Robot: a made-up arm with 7 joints. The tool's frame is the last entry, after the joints.
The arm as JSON. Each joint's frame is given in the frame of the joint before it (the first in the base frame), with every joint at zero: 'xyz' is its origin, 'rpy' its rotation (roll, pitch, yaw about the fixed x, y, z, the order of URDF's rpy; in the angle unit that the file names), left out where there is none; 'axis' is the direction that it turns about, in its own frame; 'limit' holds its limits. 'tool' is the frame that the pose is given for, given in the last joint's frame.
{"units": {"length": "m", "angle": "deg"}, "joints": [
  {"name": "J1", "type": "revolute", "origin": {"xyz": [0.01, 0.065, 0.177], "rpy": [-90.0, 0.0, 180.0]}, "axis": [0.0, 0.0, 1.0], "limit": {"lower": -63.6, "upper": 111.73}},
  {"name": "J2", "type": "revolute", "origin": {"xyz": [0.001, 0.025, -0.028], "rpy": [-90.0, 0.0, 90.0]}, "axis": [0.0, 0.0, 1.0], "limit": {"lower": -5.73, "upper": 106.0}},
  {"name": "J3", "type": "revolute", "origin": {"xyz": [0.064, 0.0, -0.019], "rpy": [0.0, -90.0, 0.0]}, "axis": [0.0, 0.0, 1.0], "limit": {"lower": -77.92, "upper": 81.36}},
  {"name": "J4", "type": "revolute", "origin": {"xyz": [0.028, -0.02, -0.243], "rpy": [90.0, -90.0, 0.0]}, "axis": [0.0, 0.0, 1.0], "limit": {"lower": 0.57, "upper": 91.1}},
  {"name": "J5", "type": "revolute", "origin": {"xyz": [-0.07, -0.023, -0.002], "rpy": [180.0, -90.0, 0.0]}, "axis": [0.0, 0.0, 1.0], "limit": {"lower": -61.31, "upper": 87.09}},
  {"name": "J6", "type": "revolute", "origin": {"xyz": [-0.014, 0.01, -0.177], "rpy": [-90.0, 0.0, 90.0]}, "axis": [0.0, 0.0, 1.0], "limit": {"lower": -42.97, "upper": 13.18}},
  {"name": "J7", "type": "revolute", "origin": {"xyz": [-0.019, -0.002, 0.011], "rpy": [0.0, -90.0, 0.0]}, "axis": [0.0, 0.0, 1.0], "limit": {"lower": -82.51, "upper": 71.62}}
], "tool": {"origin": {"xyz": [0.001, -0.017, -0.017], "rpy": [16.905, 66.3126, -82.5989]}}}
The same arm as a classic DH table. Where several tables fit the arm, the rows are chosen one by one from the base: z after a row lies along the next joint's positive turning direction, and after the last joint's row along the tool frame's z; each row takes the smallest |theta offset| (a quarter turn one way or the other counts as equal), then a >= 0, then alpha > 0; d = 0 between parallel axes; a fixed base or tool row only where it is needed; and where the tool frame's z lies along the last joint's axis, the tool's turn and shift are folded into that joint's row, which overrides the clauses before.
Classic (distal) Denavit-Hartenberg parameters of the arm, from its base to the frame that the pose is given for. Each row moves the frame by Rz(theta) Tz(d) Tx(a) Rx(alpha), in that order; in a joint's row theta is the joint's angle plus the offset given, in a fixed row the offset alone. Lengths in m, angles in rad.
base (fixed): a 0.01, alpha 1.5708, d 0.177, theta0 0
J1: a 0.025, alpha -1.5708, d -0.093, theta0 -1.5708
J2: a 0, alpha 1.5708, d -0.02, theta0 -1.5708
J3: a 0.028, alpha 1.5708, d -0.307, theta0 1.5708
J4: a 0.023, alpha -1.5708, d 0.018, theta0 0
J5: a 0.01, alpha -1.5708, d -0.247, theta0 0
J6: a 0.002, alpha 1.5708, d 0.025, theta0 -1.5708
J7: a 0.0042, alpha 1.1763, d -0.0049, theta0 1.3795
tool (fixed): a 0, alpha 0, d 0.0179, theta0 -1.4439
Joint limits (rad, base to tool): -1.11..1.9501 -0.1..1.85 -1.36..1.42 0.0099..1.59 -1.0701..1.52 -0.75..0.23 -1.4401..1.25

